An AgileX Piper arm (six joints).
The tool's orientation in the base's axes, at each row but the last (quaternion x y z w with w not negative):
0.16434 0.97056 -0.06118 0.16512
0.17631 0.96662 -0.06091 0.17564
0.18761 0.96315 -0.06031 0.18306
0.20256 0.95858 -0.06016 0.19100
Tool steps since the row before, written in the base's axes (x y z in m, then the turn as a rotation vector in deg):
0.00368 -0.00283 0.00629 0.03 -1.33 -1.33
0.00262 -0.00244 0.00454 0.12 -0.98 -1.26
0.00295 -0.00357 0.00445 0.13 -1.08 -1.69
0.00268 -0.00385 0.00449 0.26 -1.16 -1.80
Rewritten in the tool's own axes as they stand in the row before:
-0.00627 -0.00181 -0.00430 0.03 -1.15 1.49
-0.00471 -0.00157 -0.00295 0.04 -0.80 1.39
-0.00543 -0.00237 -0.00249 0.16 -0.87 1.81
-0.00542 -0.00257 -0.00247 0.06 -0.88 1.97

